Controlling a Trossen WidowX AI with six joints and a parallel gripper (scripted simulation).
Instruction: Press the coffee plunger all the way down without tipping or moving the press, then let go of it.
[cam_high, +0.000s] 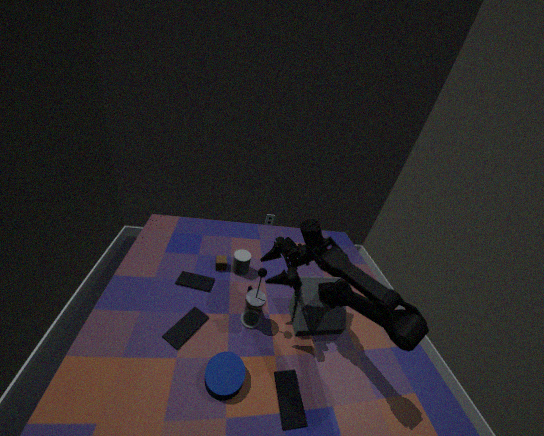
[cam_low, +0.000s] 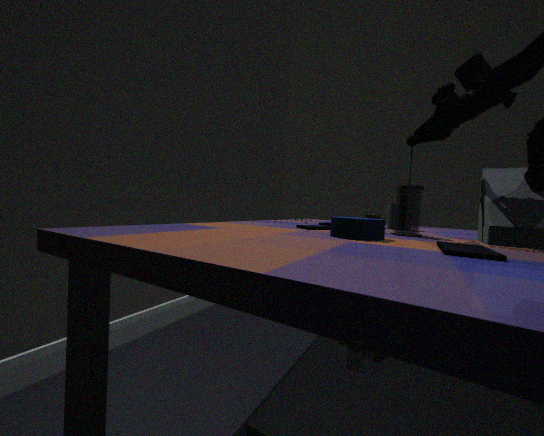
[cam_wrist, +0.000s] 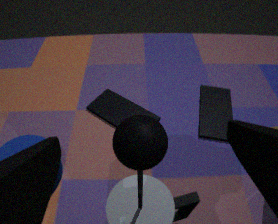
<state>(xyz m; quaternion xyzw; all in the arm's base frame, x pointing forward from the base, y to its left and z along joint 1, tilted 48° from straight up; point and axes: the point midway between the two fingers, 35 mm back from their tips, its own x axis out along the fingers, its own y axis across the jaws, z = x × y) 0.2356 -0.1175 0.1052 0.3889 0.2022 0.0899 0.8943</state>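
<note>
Right now the coffee press is 1 cm to the right of my gripper tip and 14 cm below it. From my gripper tip the other things lie so: blue disc: 11 cm ahead, 20 cm to the left, 25 cm below.
</note>
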